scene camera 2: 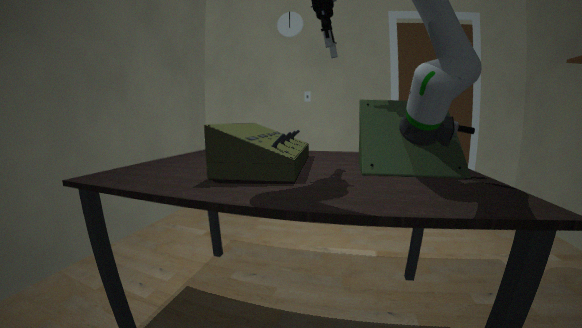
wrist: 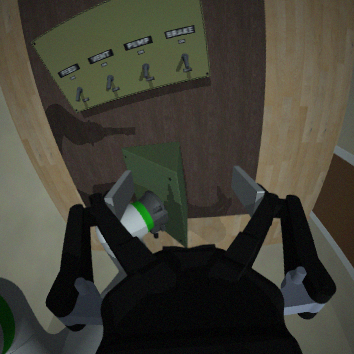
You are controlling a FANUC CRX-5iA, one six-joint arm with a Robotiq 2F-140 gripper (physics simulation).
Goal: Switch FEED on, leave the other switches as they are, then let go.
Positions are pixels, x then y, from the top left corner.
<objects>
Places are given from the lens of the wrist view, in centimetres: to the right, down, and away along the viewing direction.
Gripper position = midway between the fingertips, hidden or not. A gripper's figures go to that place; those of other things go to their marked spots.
my gripper (wrist: 182, 178): 1, 0, 21
olive switch box (wrist: 81, 52): -28, -36, 40
</objects>
